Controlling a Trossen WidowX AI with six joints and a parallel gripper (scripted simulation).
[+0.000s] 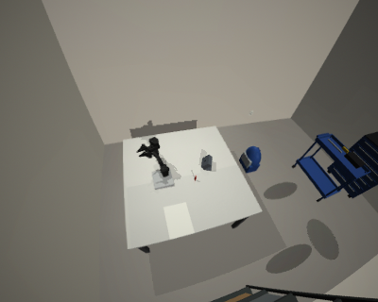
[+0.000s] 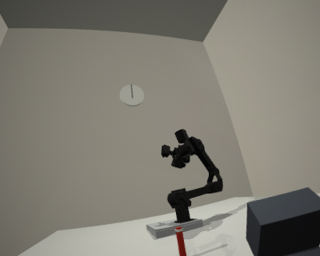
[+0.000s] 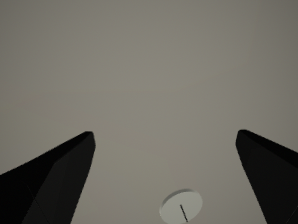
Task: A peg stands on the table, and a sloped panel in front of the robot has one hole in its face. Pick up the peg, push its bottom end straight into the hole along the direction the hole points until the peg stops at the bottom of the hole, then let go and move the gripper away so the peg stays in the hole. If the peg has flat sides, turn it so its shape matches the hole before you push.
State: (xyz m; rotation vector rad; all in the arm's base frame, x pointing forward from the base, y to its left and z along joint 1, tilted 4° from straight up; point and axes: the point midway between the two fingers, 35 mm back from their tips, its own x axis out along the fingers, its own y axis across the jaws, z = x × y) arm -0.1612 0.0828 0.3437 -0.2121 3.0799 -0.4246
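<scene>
Right now the red peg is 490 mm ahead of my gripper tip, 260 mm to the right of it and 300 mm below it. From my gripper tip the other things lie so: dark grey sloped panel: 690 mm ahead, 130 mm to the right, 280 mm below.
</scene>
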